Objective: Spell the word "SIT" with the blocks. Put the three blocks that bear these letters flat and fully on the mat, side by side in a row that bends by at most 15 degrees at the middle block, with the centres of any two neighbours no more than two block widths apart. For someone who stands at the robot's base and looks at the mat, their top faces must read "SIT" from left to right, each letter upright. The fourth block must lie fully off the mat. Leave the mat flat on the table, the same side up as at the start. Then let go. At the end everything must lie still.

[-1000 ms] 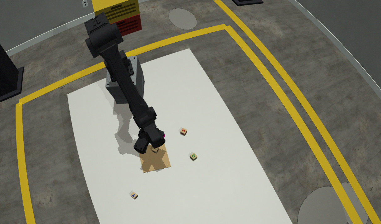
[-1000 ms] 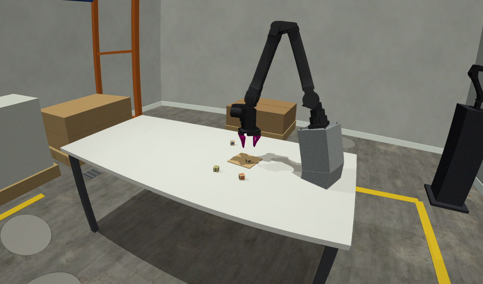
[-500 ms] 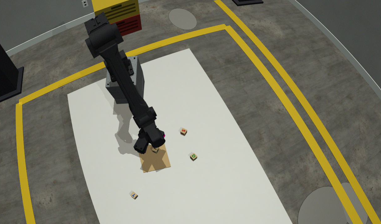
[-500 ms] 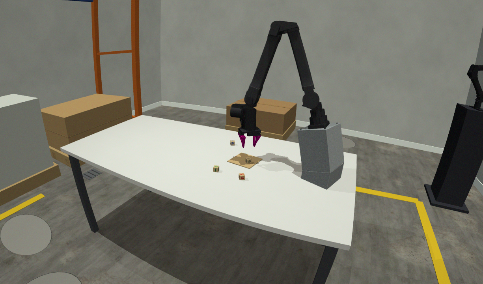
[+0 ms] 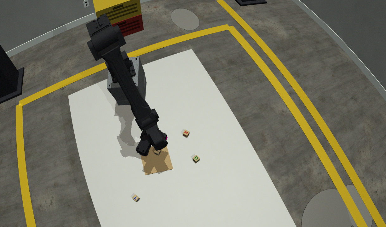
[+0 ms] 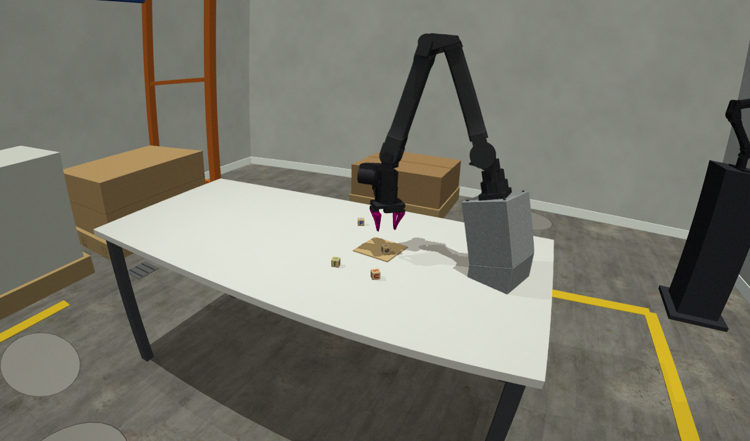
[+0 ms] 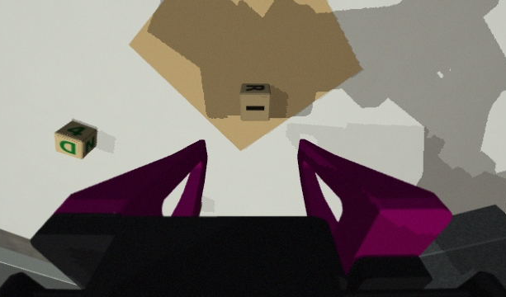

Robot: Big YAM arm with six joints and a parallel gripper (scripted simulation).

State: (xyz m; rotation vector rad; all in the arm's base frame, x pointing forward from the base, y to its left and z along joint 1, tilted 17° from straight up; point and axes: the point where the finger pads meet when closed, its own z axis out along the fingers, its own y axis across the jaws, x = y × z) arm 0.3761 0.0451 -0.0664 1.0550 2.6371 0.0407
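Now: hand 8 cm above the I block. Also, from my hand: S block (5 cm behind, 17 cm to the left, 8 cm below); then D block (10 cm ahead, 16 cm to the left, 8 cm below); then tan mat (3 cm ahead, 2 cm to the right, 9 cm below).
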